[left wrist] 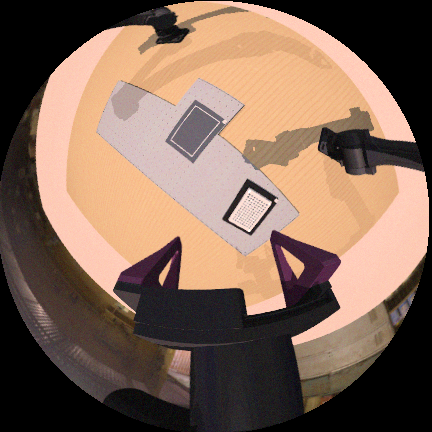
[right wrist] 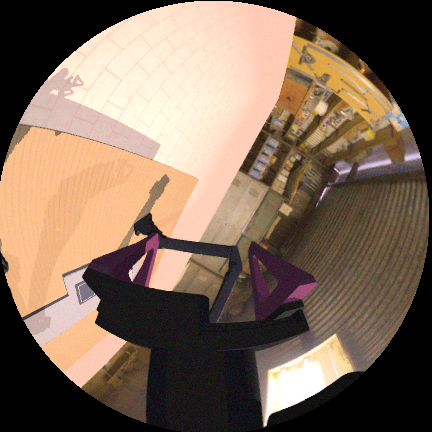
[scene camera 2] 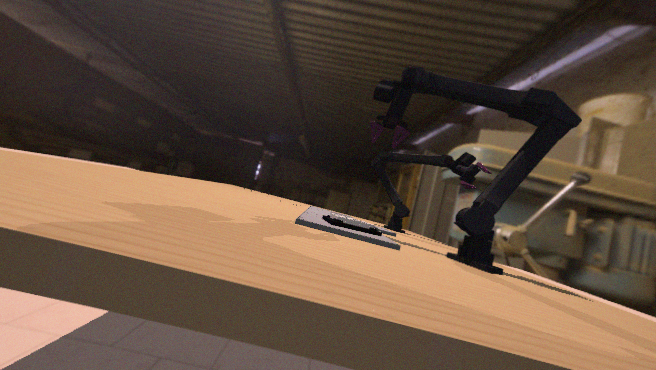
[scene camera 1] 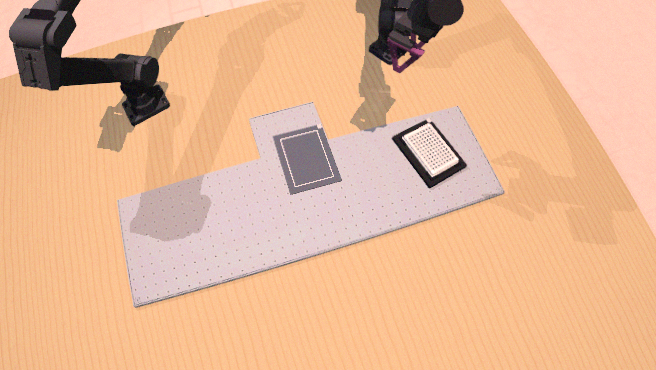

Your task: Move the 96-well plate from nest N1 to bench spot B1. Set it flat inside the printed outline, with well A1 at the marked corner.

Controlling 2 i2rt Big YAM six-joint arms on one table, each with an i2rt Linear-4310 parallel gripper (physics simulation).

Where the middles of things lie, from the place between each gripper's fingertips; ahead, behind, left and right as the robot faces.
My left gripper is now 6 cm short of the white well plate (scene camera 1: 432, 152), 10 cm to the right of it and 29 cm above it. From my left hand the other things lie so: black N1 pad (scene camera 1: 405, 150): 6 cm ahead, 10 cm to the left, 31 cm below.
I see the white well plate 65 cm ahead of my right hand, 38 cm to the left of it and 34 cm below it. Also, from my right hand: black N1 pad (65 cm ahead, 38 cm to the left, 35 cm below).
